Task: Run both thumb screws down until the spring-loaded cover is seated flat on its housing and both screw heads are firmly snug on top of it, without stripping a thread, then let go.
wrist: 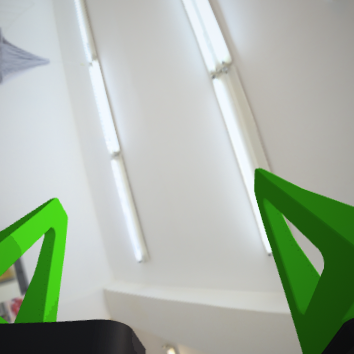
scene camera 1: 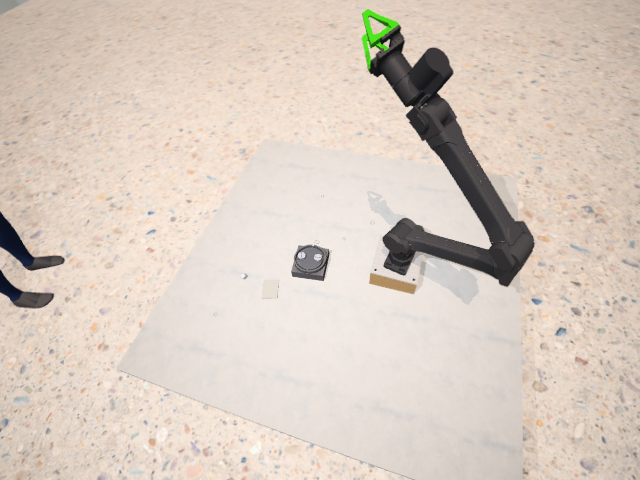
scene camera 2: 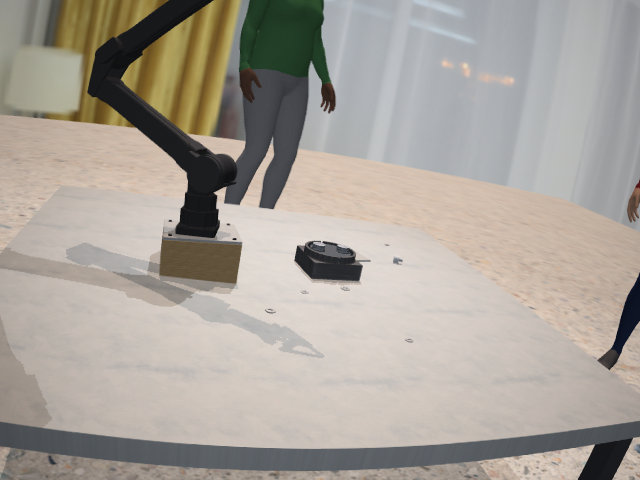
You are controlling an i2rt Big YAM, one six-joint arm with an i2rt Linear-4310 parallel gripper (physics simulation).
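Places are measured from the arm's base along level axes (x left, y back, z up), in millimetres.
Pixels of known places: gripper, between the fingertips: (wrist: 155, 193) (scene camera 1: 364, 23); arm's base, origin of its link: (scene camera 1: 399, 258) (scene camera 2: 198, 230).
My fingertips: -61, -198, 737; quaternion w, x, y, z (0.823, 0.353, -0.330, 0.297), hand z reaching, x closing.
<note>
Ahead of a thing's pixels: the offset from my fingertips to its top centre, as dx, dy, dz. Level surfaces: height alone.
The black square housing {+186, -114, -765} (scene camera 1: 308, 275) (scene camera 2: 336, 271) lies on the table, with the dark round cover {+186, -114, -766} (scene camera 1: 310, 264) (scene camera 2: 330, 252) inside a raised ring on its top. Two silver thumb screws stand on the cover: the left screw (scene camera 1: 301, 255) (scene camera 2: 318, 246) and the right screw (scene camera 1: 317, 256) (scene camera 2: 343, 249). Whether the cover is seated flat, or the heads touch it, is too small to tell. My gripper (scene camera 1: 364, 24) (wrist: 155, 193) is open and empty, high above the table and well away from the housing. The housing does not show in the wrist view.
The arm's base block (scene camera 1: 392, 282) (scene camera 2: 199, 260) stands beside the housing. A thin beige plate {+348, -203, -818} (scene camera 1: 270, 289) and a small silver piece {+351, -330, -801} (scene camera 1: 244, 275) (scene camera 2: 397, 260) lie on the housing's other side. Several small rings, one ring at the front, lie scattered on the table {dz -821} (scene camera 1: 330, 351) (scene camera 2: 217, 392).
</note>
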